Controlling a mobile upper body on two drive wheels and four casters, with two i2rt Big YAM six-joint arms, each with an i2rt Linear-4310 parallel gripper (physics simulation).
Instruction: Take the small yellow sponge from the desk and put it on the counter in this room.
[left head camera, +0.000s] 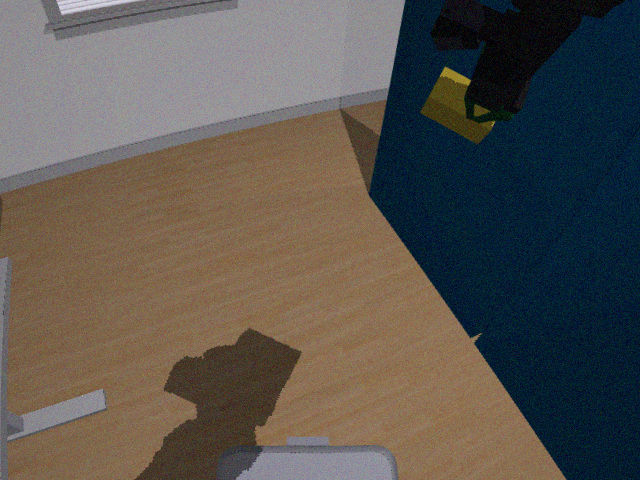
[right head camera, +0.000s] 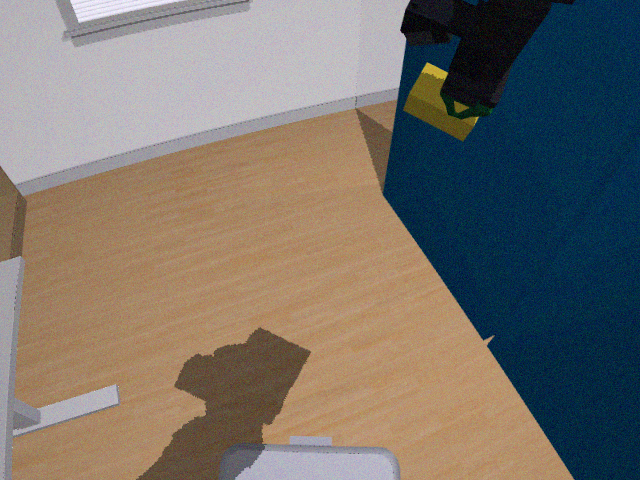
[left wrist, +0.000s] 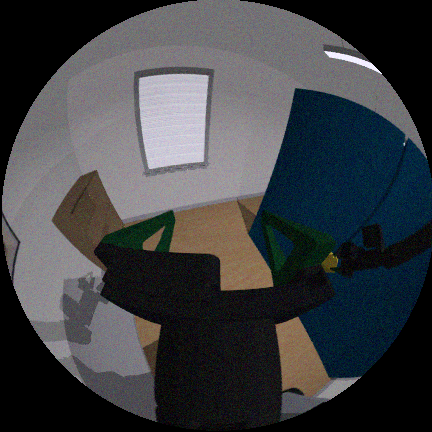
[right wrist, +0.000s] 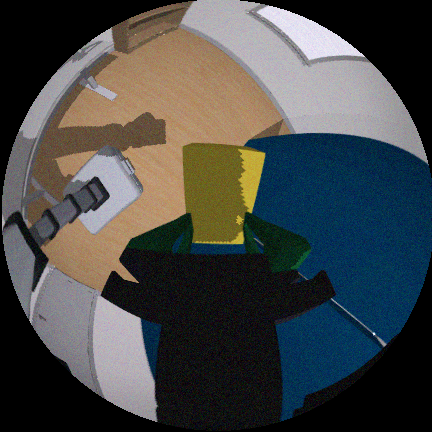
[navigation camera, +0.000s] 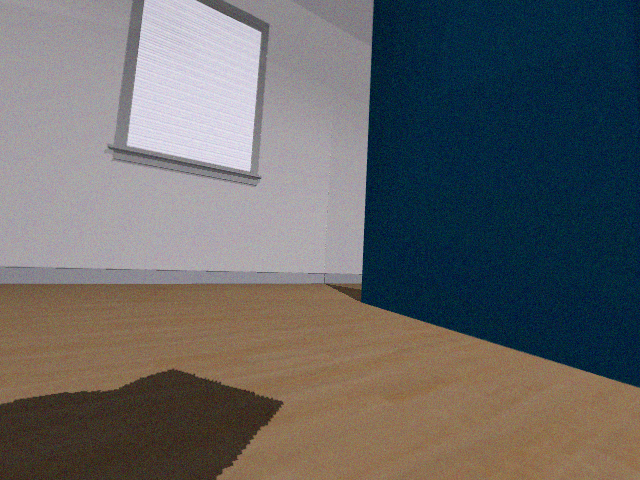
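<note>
The small yellow sponge is held in the air in front of a tall dark blue surface. My right gripper is shut on it, with the green fingers pressed on its two sides near one end. My left gripper is open, with its green fingers wide apart and no object between them. The desk shows in part at the left edge of the right head view, with its foot on the floor. I cannot make out a counter in these views.
The dark blue surface rises at the right. A wooden bookcase stands at the far wall. A window is in the white wall. My base shows below.
</note>
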